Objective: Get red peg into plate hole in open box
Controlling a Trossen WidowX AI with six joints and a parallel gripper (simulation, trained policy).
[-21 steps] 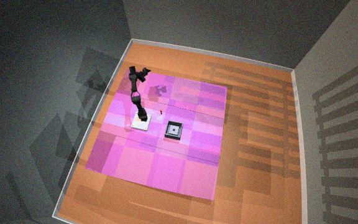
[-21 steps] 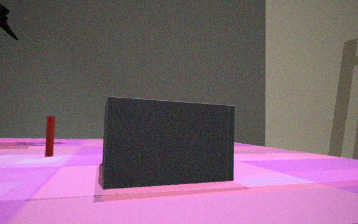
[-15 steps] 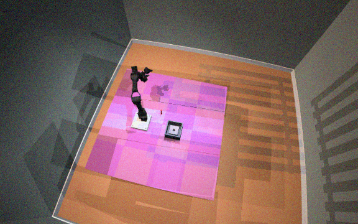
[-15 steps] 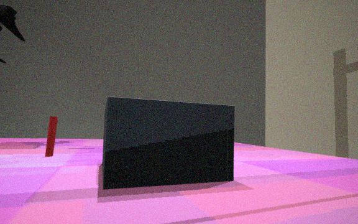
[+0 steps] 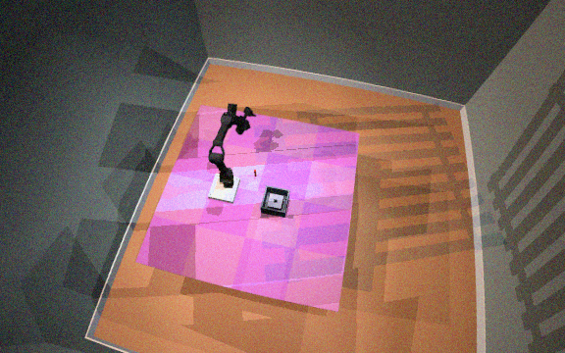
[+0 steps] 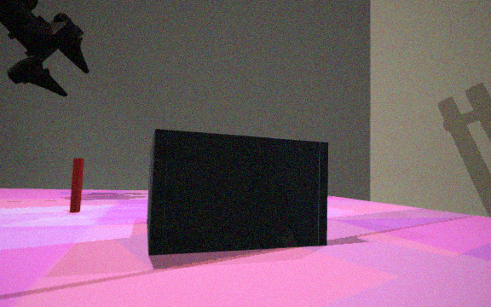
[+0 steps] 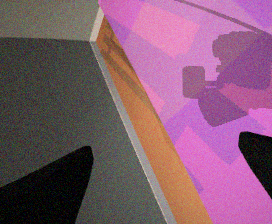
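Right now the red peg is 3 cm ahead of my gripper tip, 27 cm to the right of it and 22 cm below it. The rest, counted from my gripper tip: dark box (20 cm ahead, 47 cm to the right, 24 cm below).
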